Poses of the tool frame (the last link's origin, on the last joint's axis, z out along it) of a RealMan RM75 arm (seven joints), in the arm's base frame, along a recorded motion.
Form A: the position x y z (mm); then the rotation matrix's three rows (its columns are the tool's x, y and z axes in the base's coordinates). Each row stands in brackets.
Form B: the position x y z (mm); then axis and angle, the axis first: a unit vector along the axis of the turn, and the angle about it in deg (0 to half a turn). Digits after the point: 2 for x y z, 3 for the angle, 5 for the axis.
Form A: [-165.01 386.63 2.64], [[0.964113 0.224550 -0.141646], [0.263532 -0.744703 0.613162], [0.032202 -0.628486 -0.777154]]
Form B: -165.01 386.63 2.64 -0.98986 -0.13859 0.03108 141.157
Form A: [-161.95 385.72 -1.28], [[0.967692 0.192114 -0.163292], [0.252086 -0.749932 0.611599], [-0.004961 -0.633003 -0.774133]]
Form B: -161.95 385.72 -1.28 -0.99087 -0.12605 0.04775 141.095
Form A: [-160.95 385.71 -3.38], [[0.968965 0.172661 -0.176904], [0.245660 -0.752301 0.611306], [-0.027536 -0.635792 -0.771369]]
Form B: -160.95 385.71 -3.38 -0.99123 -0.11872 0.05802 141.019
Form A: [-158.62 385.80 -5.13], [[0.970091 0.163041 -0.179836], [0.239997 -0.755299 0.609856], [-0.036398 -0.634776 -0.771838]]
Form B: -158.62 385.80 -5.13 -0.99156 -0.11427 0.06131 141.126
